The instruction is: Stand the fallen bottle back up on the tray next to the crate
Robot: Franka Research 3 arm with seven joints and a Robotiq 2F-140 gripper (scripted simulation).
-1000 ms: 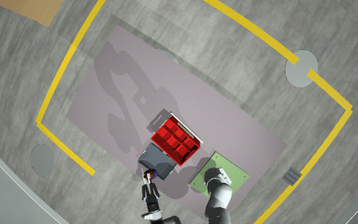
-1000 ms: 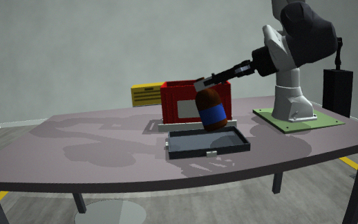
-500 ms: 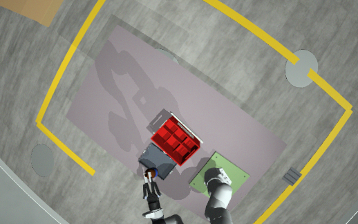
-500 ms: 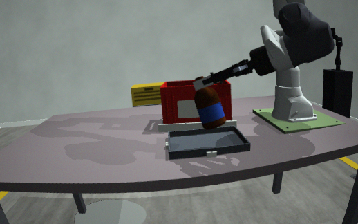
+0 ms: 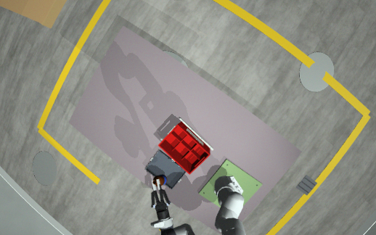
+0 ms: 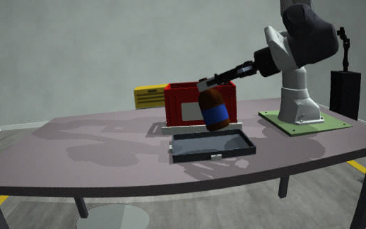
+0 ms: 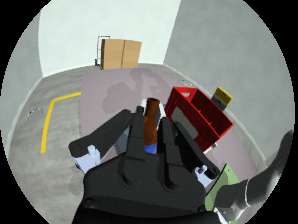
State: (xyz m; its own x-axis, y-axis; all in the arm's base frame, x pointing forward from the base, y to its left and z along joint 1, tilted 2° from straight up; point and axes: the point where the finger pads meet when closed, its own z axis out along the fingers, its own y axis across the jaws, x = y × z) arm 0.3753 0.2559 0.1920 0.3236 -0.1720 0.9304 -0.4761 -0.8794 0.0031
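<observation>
Right now the glass bottle is 60 mm below my hand. Also, from my hand: tray: 200 mm below, 30 mm to the right, 10 mm ahead; red crate: 280 mm to the right, 130 mm below, 40 mm ahead.
</observation>
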